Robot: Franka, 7 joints.
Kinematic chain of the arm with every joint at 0, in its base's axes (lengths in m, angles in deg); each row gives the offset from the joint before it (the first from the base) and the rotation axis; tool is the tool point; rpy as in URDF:
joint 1: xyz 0 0 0.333 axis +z
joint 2: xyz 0 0 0 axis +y
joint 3: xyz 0 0 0.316 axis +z
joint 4: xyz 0.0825 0 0 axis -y
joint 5: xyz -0.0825 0 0.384 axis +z
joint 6: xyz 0 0 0 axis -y
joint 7: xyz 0.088 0 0 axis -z
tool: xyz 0 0 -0.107 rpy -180 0 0
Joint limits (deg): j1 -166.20..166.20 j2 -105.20..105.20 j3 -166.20..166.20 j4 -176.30..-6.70 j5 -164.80..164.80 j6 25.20..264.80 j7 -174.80..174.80
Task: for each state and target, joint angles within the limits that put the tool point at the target. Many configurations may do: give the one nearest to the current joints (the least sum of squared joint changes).
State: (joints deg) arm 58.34 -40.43 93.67 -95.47 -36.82 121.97 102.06
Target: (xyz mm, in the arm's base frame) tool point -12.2 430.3 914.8
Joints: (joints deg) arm 30.15 -26.82 43.80 -82.24 -41.24 117.53 102.06
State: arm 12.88 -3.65 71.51 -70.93 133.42 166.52 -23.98
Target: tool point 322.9 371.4 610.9
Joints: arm -0.22 -16.23 51.69 -107.41 138.22 191.97 -23.98
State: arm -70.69 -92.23 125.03 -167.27 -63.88 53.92 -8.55
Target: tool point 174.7 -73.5 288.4
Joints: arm -85.34 -87.08 141.64 -172.25 -51.74 61.00 -8.55
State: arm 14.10 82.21 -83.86 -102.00 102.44 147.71 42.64
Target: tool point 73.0 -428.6 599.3
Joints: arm 12.02 82.27 -116.35 -132.80 104.99 160.58 42.64
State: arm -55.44 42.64 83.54 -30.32 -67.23 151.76 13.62
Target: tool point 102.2 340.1 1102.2
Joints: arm -38.79 -2.71 100.92 -39.93 -68.00 155.35 13.62
